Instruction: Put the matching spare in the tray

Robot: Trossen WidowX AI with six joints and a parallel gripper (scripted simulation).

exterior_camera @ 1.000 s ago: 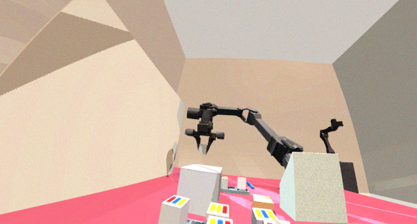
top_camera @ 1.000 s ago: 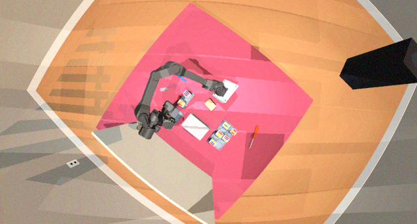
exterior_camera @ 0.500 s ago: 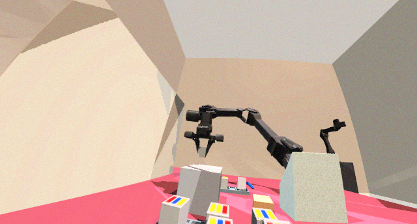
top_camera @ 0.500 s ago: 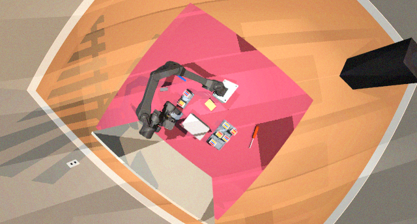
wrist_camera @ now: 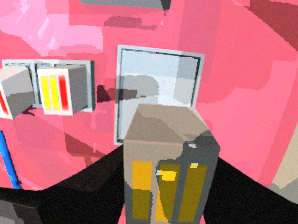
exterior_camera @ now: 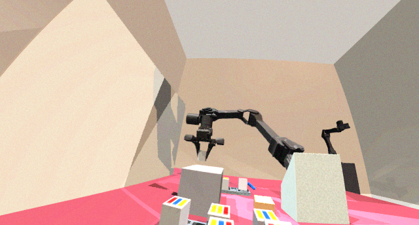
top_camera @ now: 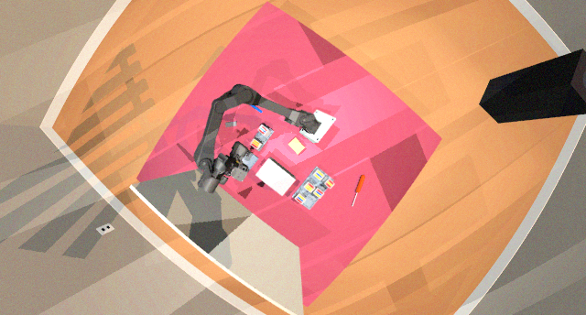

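Right now the flat grey tray is 10 mm behind my gripper tip and 120 mm below it. From my gripper tip the other things lie so: blue pen (260 mm behind, 120 mm to the right, 110 mm below); then grey spare block (20 mm above); then white mounted unit (40 mm behind, 200 mm to the left, 70 mm below).
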